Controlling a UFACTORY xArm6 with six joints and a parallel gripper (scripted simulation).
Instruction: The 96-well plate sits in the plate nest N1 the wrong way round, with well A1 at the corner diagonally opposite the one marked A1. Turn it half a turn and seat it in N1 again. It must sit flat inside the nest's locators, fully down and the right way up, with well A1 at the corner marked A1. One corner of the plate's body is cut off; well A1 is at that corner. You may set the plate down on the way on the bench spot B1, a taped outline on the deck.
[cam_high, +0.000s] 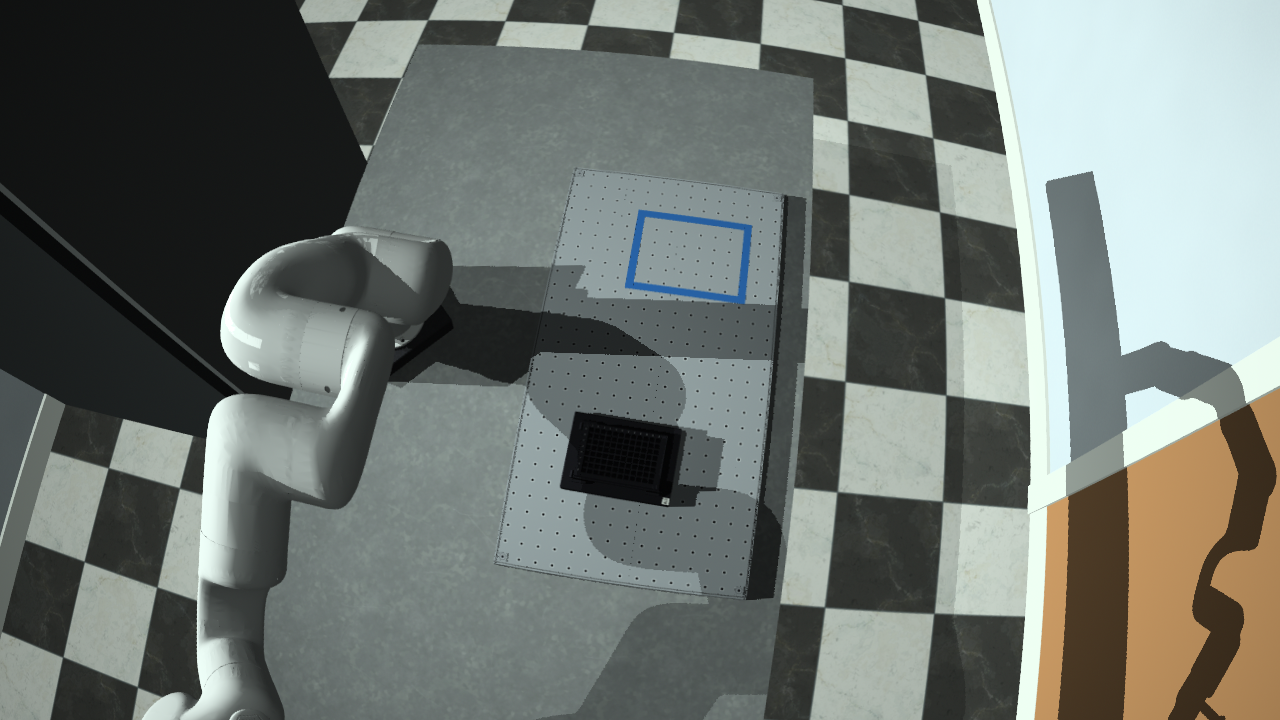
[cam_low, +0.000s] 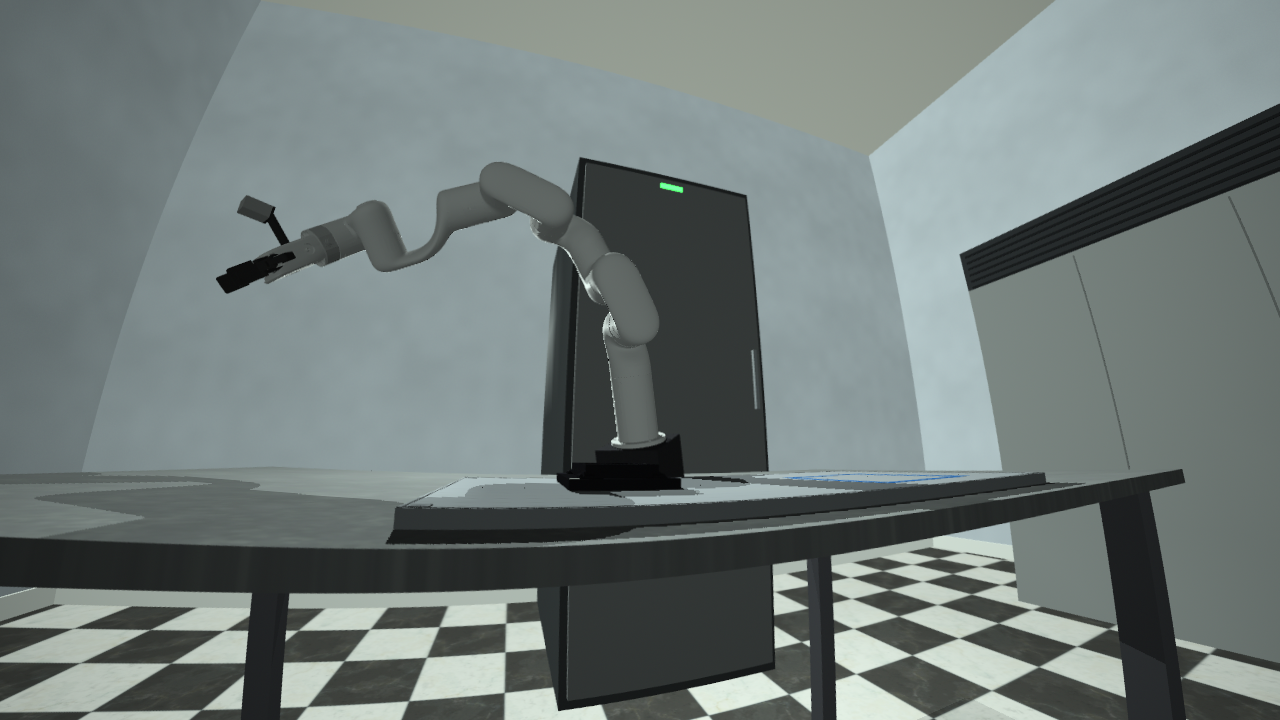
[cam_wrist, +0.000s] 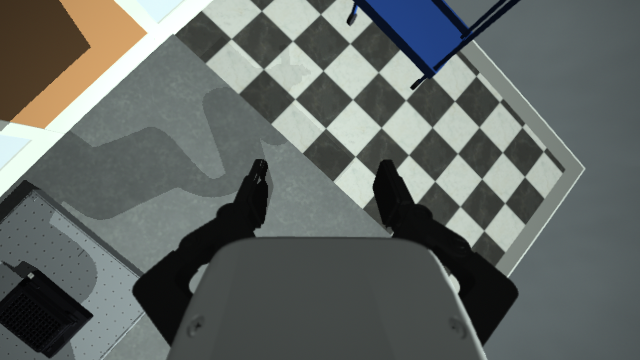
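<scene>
My hand is 34 cm short of the black 96-well plate, 58 cm to the right of it and 29 cm above it. Round my hand: small white A1 mark: 41 cm ahead, 51 cm to the left, 30 cm below; then black plate nest N1: 34 cm ahead, 58 cm to the left, 30 cm below.
</scene>
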